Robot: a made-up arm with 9 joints.
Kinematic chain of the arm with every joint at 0, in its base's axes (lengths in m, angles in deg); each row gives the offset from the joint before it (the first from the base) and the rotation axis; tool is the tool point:
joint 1: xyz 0 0 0.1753 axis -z
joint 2: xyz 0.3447 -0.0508 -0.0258 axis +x
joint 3: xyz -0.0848 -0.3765 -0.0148 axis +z
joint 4: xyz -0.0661 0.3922 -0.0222 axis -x
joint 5: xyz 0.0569 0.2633 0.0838 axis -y
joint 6: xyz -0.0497 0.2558 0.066 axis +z
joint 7: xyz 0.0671 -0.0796 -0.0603 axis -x
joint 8: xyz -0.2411 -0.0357 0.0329 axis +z
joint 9: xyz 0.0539 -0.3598 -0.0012 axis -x
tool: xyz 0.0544 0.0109 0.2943
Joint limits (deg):
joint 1: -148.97..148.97
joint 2: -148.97..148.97
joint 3: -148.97..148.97
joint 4: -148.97..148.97
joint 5: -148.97..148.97
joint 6: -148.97..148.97
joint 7: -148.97..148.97
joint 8: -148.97..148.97
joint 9: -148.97..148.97
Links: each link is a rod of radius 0.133 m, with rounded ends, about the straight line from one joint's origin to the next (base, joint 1, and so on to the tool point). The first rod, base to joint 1, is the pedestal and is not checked.
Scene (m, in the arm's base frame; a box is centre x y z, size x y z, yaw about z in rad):
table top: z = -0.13
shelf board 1: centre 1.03 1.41 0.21 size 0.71 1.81 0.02 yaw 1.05
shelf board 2: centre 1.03 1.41 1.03 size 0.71 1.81 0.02 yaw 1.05
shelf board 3: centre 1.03 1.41 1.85 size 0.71 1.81 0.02 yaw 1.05
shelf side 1: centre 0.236 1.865 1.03 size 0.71 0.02 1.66 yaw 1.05
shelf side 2: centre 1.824 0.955 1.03 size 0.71 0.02 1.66 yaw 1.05
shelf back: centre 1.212 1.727 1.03 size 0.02 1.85 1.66 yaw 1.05
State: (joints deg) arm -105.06 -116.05 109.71 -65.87 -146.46 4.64 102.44 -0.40 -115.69
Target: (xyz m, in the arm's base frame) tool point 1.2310 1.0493 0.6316
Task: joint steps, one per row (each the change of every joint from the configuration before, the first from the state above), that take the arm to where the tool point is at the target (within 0.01 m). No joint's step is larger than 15 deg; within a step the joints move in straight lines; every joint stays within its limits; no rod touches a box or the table.
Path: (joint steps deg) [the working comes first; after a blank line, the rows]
Joints at the target: -148.97 -25.04 148.97 -8.83 -148.97 -24.60 145.56 4.49 -93.63
Straight joint move there: clear.

1: -6.27 13.00 5.61 8.15 -0.36 -4.18 6.16 0.70 3.15
2: -6.28 13.00 5.61 8.15 -0.36 -4.18 6.16 0.70 3.15
3: -6.27 13.01 5.61 8.15 -0.36 -4.17 6.16 0.70 3.16
4: -6.27 13.00 5.60 8.15 -0.35 -4.18 6.16 0.69 3.15
5: -6.27 13.00 5.61 8.15 -0.36 -4.18 6.16 0.70 3.15
6: -6.28 13.00 5.61 8.14 -0.36 -4.18 6.16 0.70 3.15
7: -6.27 13.00 5.61 8.15 -0.36 -4.17 6.16 0.70 3.15

